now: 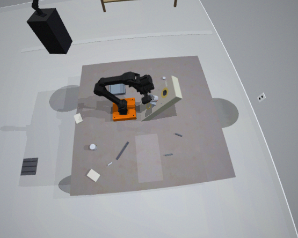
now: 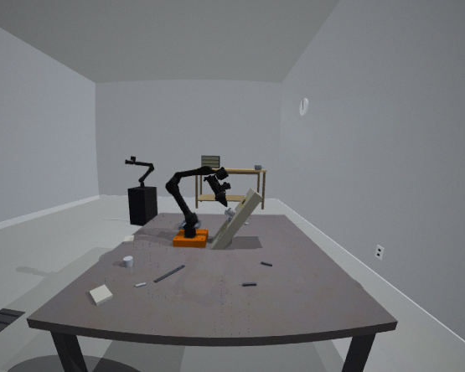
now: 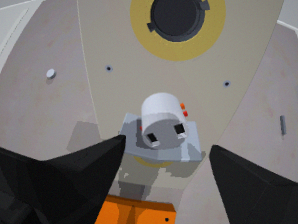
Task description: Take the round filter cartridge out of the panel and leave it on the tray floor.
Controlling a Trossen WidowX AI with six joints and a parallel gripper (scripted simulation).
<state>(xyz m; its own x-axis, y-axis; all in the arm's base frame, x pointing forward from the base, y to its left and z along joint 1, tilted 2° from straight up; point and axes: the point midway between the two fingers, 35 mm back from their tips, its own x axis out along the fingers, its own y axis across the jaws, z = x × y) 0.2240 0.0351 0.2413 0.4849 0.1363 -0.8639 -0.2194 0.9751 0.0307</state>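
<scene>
Right now the round white filter cartridge is 20 mm ahead of my gripper tip, 10 mm to the left of it and 40 mm below it. The rest, counted from my gripper tip: grey-blue tray: 350 mm behind, 220 mm to the left, 250 mm below; grey bracket: 10 mm ahead, 10 mm to the left, 80 mm below.
</scene>
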